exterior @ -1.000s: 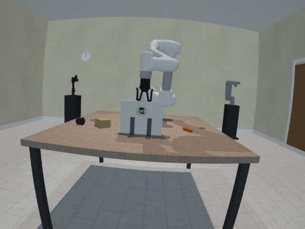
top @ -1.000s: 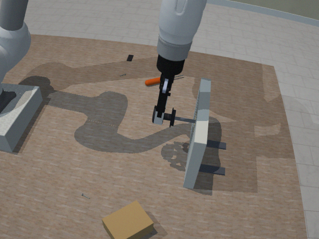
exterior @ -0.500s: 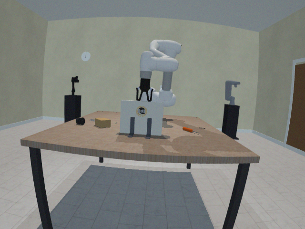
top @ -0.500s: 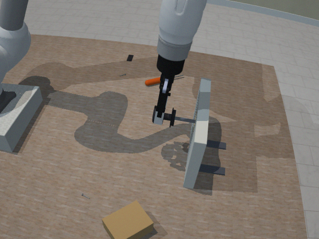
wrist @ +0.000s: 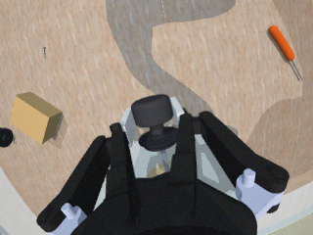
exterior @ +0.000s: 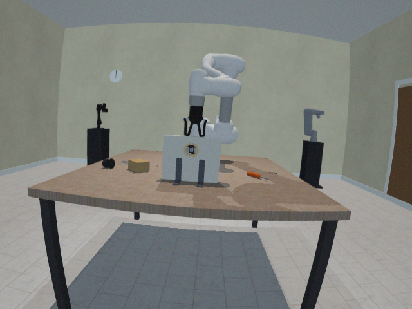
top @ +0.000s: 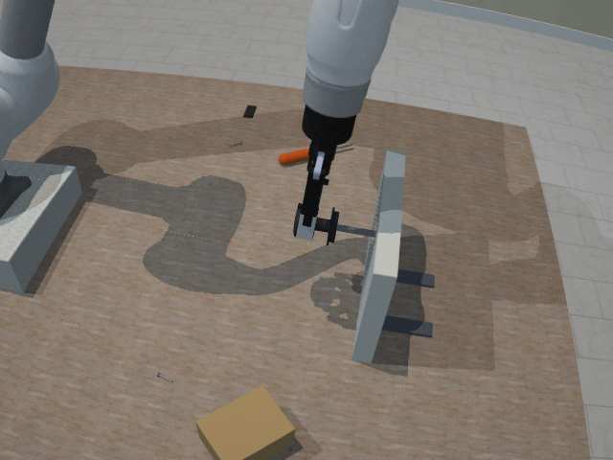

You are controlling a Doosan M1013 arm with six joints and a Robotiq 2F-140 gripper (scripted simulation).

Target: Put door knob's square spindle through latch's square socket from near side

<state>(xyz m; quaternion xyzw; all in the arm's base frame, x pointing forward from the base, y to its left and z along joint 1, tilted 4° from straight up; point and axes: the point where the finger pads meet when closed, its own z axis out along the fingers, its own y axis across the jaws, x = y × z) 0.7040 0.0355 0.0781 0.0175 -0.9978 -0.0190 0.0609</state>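
The white door panel is 130 mm ahead of my hand and 50 mm below it. The rest, counted from my hand: tan box (20 mm behind, 340 mm to the right, 160 mm below); then small black piece (250 mm behind, 530 mm to the left, 190 mm below); then small screw (190 mm behind, 260 mm to the right, 190 mm below).
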